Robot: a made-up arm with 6 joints.
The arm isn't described. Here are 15 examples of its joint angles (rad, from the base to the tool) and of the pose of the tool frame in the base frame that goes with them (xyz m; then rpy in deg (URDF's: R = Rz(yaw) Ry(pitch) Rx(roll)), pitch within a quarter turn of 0, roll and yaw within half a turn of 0).
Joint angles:
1: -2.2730 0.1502 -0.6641 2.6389 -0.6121 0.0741
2: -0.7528 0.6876 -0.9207 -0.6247 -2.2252 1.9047
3: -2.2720 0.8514 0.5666 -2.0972 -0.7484 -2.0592
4: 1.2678 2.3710 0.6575 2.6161 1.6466 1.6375
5: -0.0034 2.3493 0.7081 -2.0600 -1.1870 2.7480
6: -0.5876 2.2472 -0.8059 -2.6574 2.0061 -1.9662
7: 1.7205 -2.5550 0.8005 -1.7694 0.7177 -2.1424
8: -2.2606 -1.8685 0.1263 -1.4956 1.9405 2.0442
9: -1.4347 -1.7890 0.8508 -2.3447 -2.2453 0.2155
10: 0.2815 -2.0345 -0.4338 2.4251 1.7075 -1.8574
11: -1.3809 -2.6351 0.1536 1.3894 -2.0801 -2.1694
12: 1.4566 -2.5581 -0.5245 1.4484 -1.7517 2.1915
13: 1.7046 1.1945 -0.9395 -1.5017 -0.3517 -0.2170
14: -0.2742 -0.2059 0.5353 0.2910 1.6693 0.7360
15: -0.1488 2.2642 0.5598 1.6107 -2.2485 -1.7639
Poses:
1: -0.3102 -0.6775 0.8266 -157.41 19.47 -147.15
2: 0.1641 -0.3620 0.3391 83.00 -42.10 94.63
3: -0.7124 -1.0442 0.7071 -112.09 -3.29 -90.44
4: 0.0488 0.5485 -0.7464 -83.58 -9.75 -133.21
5: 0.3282 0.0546 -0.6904 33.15 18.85 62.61
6: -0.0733 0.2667 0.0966 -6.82 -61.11 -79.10
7: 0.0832 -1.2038 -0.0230 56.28 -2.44 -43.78
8: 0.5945 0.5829 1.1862 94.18 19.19 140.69
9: -0.0352 1.3208 0.9549 -90.33 53.62 -12.04
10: -0.8038 -0.1546 1.0650 -67.17 6.84 62.09
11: -0.2073 1.1045 0.0642 -161.39 6.17 -138.96
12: -0.0951 -0.9166 0.6147 -91.57 8.51 8.82
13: -0.0215 0.1008 0.3325 -96.66 54.27 -108.94
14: 0.4118 -0.3364 1.8328 163.42 -35.93 138.15
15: 0.6539 -0.0851 -0.7062 -85.33 -36.44 -84.22
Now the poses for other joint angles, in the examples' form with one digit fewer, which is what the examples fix.
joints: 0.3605 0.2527 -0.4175 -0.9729 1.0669 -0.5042
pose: 0.669 0.180 0.651 76.8 -8.1 -29.8
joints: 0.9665 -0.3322 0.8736 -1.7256 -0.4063 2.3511
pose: 0.100 0.180 1.920 -88.3 -59.9 120.3
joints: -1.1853 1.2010 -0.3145 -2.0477 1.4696 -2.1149
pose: 0.384 -0.533 0.046 130.3 8.5 170.2
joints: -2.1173 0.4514 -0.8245 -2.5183 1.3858 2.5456
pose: -0.085 -0.559 0.480 -127.1 28.6 100.1
